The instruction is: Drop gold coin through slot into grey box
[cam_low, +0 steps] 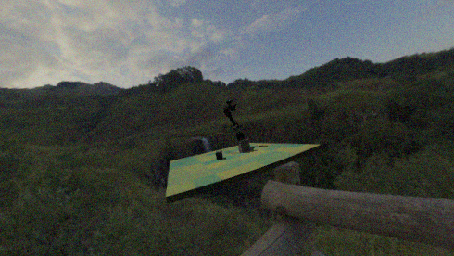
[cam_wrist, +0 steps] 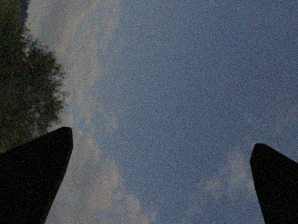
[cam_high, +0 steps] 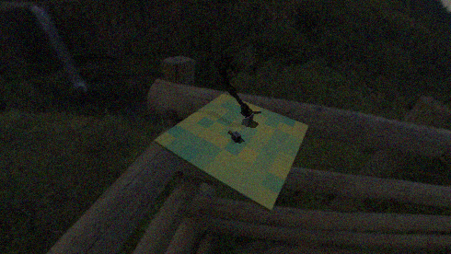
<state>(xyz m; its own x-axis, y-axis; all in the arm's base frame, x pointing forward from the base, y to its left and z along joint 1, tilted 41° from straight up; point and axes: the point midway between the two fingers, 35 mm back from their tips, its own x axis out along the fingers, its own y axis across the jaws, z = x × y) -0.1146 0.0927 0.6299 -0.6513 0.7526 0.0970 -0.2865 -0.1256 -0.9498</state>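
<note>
Right now my gripper tip is 44 cm short of the gold coin, 26 cm to the right of it and 64 cm above it.
</note>
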